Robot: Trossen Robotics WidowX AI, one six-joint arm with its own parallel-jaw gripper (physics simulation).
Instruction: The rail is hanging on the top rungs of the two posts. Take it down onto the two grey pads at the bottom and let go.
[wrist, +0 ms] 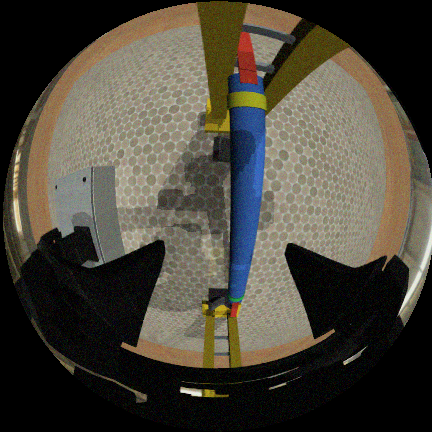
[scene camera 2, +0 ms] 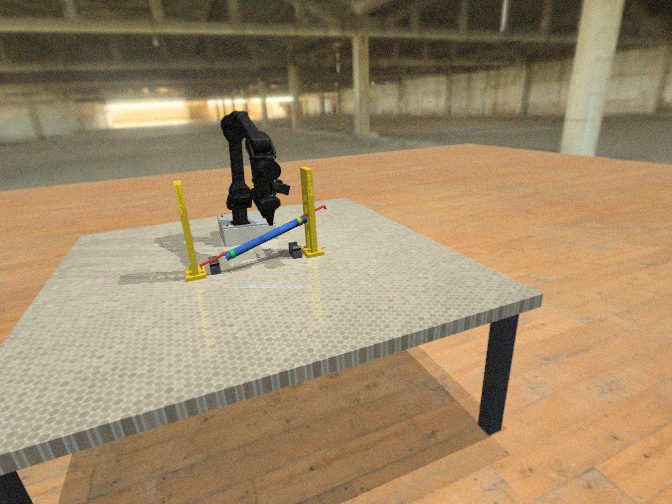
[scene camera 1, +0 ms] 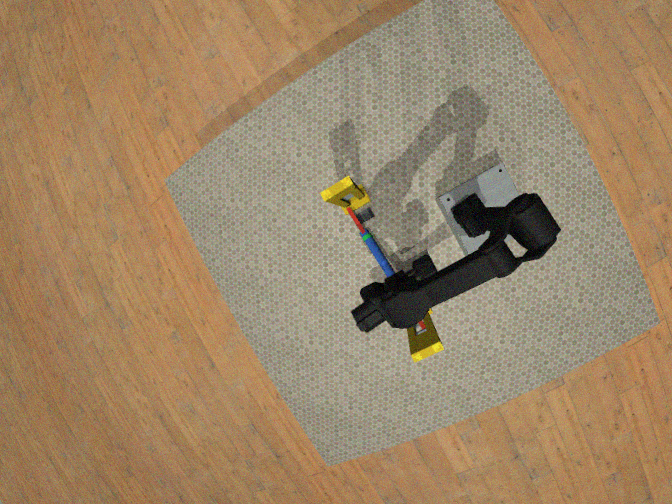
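Seen in the pictures: gripper, fingertip midpoint: (wrist: 227, 249) (scene camera 2: 267, 221); arm's base, origin of the base link: (wrist: 85, 242) (scene camera 2: 240, 222) (scene camera 1: 465, 212).
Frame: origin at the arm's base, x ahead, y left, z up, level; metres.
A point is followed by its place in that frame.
The rail (scene camera 1: 378, 256) {y -0.034, x 0.271, z 0.011 m} (scene camera 2: 265, 237) {y 0.017, x 0.281, z 0.017 m} (wrist: 246, 190) {y 0.076, x 0.267, z 0.041 m} is blue with red ends and slopes steeply. Its green-ringed end is low, by the foot of one yellow post (scene camera 1: 339, 190) {y -0.210, x 0.241, z 0.226 m} (scene camera 2: 186, 227) {y -0.219, x 0.279, z 0.096 m} (wrist: 209, 345) {y -0.205, x 0.221, z 0.043 m}. Its yellow-ringed end is higher, with the red tip passing through the other yellow post (scene camera 1: 426, 347) {y 0.172, x 0.272, z 0.223 m} (scene camera 2: 308, 198) {y 0.170, x 0.309, z 0.132 m} (wrist: 220, 50). One grey pad (scene camera 1: 365, 215) {y -0.154, x 0.240, z -0.045 m} (scene camera 2: 215, 265) {y -0.155, x 0.271, z -0.047 m} (wrist: 217, 296) {y -0.139, x 0.239, z -0.049 m} is beside the low end; the other pad (scene camera 2: 294, 250) {y 0.109, x 0.294, z -0.046 m} (wrist: 218, 148) {y 0.120, x 0.248, z -0.032 m} is below the raised part. My gripper (scene camera 2: 271, 221) {y 0.039, x 0.252, z 0.060 m} (wrist: 227, 249) {y 0.039, x 0.252, z 0.060 m} is open and empty above the rail, its fingers either side of the rail's line.
The arm's grey base plate (scene camera 1: 496, 181) {y -0.024, x -0.120, z -0.001 m} (scene camera 2: 244, 235) {y -0.001, x 0.046, z -0.039 m} (wrist: 75, 200) {y 0.079, x -0.006, z -0.005 m} is beside the rail. Both posts stand upright on the tiled table (scene camera 1: 260, 217) {y -0.354, x 0.536, z -0.075 m} (scene camera 2: 271, 325) {y -0.099, x 0.666, z -0.074 m}; grey rungs (wrist: 270, 32) cross the post at the raised end. The arm hides part of the rail in the overhead view.
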